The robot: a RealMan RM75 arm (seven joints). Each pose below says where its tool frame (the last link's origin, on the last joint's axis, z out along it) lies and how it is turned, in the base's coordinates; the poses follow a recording.
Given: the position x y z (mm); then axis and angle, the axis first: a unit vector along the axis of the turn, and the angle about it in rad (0 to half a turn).
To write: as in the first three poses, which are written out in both.
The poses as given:
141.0 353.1 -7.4 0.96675 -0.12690 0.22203 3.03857
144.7 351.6 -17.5 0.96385 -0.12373 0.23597 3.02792
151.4 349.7 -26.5 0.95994 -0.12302 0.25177 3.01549
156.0 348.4 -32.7 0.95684 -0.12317 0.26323 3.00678
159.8 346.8 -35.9 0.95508 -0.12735 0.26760 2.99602
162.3 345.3 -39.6 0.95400 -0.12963 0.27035 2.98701
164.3 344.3 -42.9 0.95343 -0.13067 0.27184 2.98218
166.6 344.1 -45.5 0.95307 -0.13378 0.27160 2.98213
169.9 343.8 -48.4 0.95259 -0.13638 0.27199 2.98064
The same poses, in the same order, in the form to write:
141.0 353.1 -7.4 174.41 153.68 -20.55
144.7 351.6 -17.5 173.76 151.95 -20.87
151.4 349.7 -26.5 173.23 149.97 -21.38
156.0 348.4 -32.7 172.95 148.54 -21.72
159.8 346.8 -35.9 172.35 147.88 -22.84
162.3 345.3 -39.6 171.75 147.43 -23.72
164.3 344.3 -42.9 171.43 147.19 -24.18
166.6 344.1 -45.5 171.60 147.22 -24.38
169.9 343.8 -48.4 171.63 147.15 -24.66

